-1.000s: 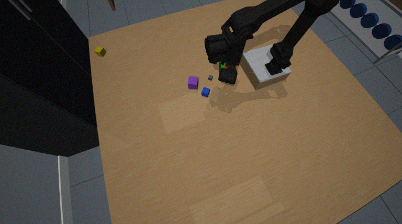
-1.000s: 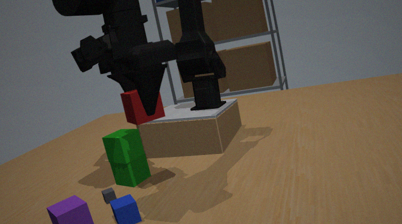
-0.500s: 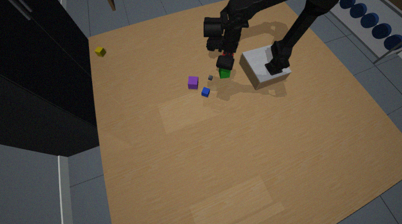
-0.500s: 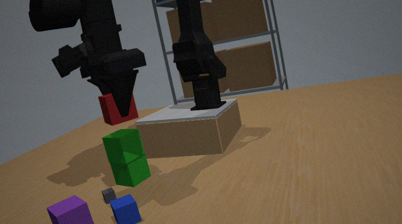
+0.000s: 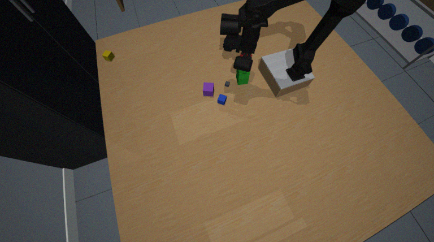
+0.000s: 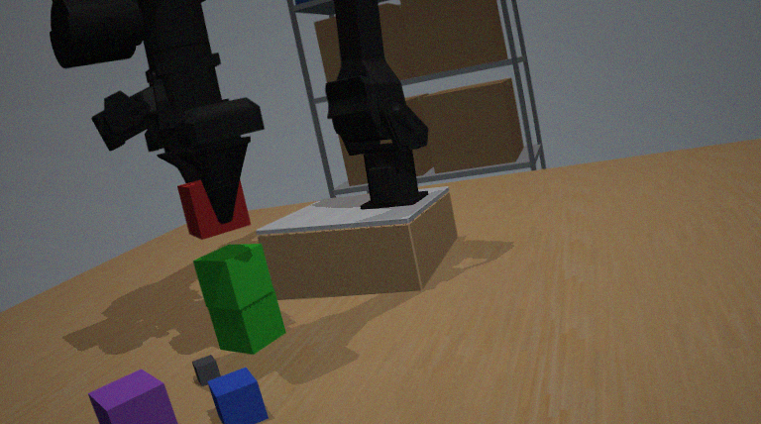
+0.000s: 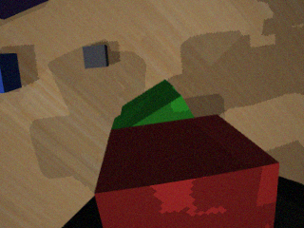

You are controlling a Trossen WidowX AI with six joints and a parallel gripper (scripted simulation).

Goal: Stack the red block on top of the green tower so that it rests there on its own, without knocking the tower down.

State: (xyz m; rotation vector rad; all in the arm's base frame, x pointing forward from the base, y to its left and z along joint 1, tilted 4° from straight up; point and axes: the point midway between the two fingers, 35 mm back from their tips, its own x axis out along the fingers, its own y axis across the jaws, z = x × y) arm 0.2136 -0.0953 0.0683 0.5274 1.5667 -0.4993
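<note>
The small grey cube lies 110 mm below my gripper tip and 70 mm ahead of it. From my gripper tip the other things lie so: purple block (160 mm ahead, 100 mm below); blue block (120 mm ahead, 110 mm below, 70 mm to the left); red block (10 mm above).
</note>
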